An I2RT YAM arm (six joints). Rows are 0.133 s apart.
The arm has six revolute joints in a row. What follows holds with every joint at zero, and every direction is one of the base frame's. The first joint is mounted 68 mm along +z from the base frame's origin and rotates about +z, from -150 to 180 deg. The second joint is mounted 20 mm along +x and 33.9 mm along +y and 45.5 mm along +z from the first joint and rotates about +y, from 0 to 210 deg. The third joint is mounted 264 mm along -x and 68.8 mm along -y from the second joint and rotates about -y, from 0 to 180 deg. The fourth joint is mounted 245 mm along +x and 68.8 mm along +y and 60 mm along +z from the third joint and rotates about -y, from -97 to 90 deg. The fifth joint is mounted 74 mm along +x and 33.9 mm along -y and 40.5 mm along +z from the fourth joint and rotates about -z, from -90 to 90 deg. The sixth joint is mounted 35.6 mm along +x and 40.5 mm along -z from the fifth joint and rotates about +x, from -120 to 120 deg. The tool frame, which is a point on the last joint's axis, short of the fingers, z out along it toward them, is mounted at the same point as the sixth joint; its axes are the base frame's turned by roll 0, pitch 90 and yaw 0 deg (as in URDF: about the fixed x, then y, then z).
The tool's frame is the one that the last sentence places.
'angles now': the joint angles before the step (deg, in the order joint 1, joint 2, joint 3, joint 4, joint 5, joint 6). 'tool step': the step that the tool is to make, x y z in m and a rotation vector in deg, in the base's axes. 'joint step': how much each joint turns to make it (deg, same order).
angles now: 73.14, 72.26, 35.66, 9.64, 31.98, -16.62
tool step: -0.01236, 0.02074, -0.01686, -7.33, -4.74, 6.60
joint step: 3.68, 6.15, 0.64, 4.12, 0.42, -8.38
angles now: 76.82, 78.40, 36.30, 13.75, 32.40, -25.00
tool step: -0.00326, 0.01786, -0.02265, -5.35, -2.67, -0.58
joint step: 1.79, 7.51, 1.40, 2.87, 3.92, -2.50
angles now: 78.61, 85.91, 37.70, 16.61, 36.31, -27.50
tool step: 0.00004, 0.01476, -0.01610, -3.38, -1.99, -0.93
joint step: 0.79, 5.98, 1.95, 2.07, 2.85, -1.60
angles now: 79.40, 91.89, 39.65, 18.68, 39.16, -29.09
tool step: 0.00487, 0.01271, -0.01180, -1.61, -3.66, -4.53
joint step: 0.05, 5.40, 2.20, 2.92, 5.97, -0.94
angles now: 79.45, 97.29, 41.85, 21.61, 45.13, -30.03
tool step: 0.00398, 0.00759, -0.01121, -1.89, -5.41, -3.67
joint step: 0.00, 4.51, 0.57, 6.18, 6.16, -4.17
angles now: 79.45, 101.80, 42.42, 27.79, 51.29, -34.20
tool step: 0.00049, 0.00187, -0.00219, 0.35, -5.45, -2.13
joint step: 0.27, 2.18, -1.16, 9.43, 4.64, -5.91
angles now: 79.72, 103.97, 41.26, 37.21, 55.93, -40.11
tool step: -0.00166, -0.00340, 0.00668, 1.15, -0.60, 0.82
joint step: 0.15, -1.66, -1.04, 1.54, -0.45, -1.12
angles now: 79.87, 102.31, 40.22, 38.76, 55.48, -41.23
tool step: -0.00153, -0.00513, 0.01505, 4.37, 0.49, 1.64
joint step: -0.02, -3.54, -1.16, 1.06, -2.00, 0.95
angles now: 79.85, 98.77, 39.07, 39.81, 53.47, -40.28
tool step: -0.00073, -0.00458, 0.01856, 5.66, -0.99, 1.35
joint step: -0.11, -3.30, -1.10, 4.06, -1.41, -0.65
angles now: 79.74, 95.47, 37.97, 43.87, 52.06, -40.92
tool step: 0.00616, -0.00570, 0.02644, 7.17, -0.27, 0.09
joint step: -1.40, -4.35, 0.32, 1.43, -1.66, 1.29
